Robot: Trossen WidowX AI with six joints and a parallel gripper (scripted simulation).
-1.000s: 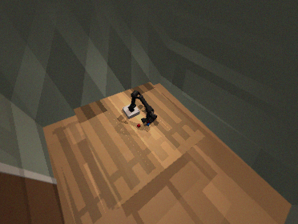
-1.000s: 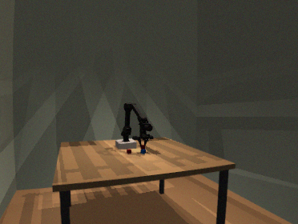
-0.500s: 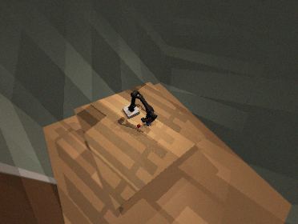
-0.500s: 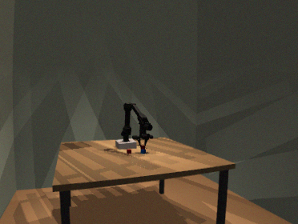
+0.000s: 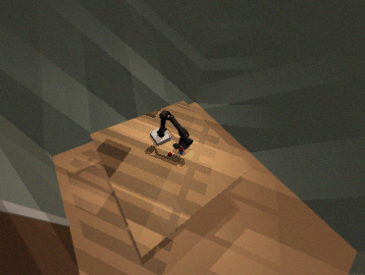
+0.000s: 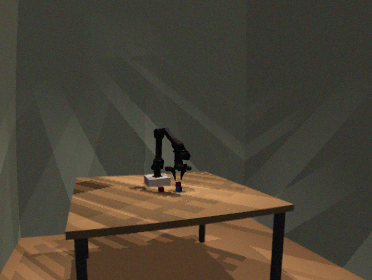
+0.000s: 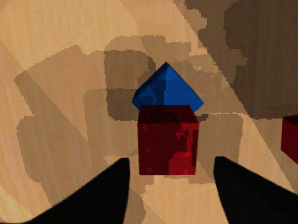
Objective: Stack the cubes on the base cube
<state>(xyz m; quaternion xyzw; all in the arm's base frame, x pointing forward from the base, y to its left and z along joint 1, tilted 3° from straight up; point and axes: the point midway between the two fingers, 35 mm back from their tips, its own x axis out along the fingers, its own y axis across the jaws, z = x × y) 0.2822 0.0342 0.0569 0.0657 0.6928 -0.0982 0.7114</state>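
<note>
The blue base cube is 2 cm ahead of my gripper tip, 1 cm to the right of it and 7 cm below it.
</note>
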